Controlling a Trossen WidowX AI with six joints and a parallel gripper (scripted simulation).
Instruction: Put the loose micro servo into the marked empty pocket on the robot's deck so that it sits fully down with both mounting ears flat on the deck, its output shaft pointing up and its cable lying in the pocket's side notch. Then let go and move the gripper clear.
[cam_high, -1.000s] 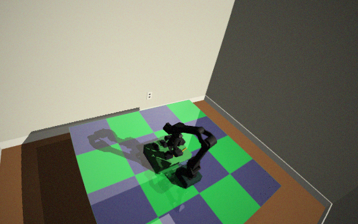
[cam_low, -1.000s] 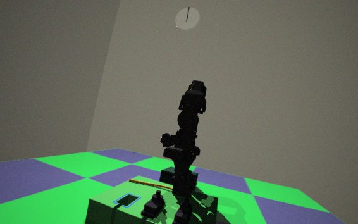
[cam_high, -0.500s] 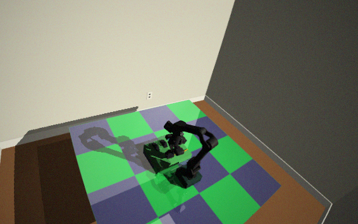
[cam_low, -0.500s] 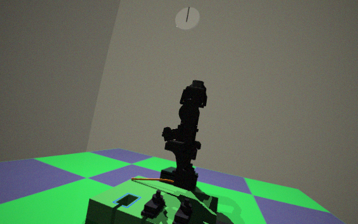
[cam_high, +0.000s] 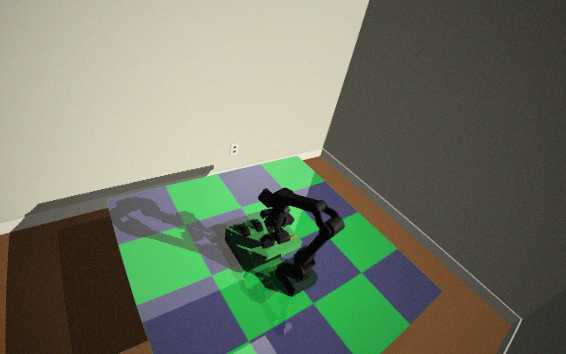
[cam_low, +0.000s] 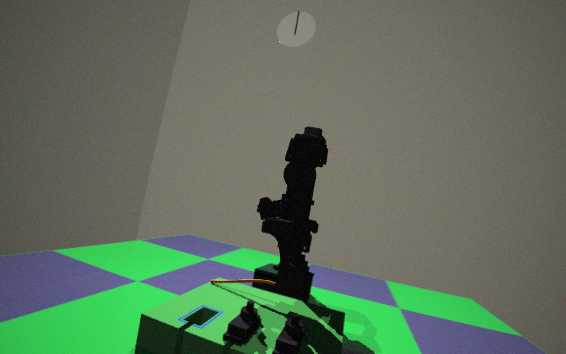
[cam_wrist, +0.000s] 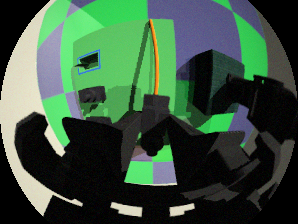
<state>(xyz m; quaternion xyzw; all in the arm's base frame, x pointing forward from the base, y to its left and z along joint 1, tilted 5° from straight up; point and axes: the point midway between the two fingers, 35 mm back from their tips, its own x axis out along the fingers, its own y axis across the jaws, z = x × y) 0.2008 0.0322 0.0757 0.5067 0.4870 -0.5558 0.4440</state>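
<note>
The green robot deck lies 10 cm below my gripper tip, 4 cm ahead of it and 2 cm to the right of it.
</note>
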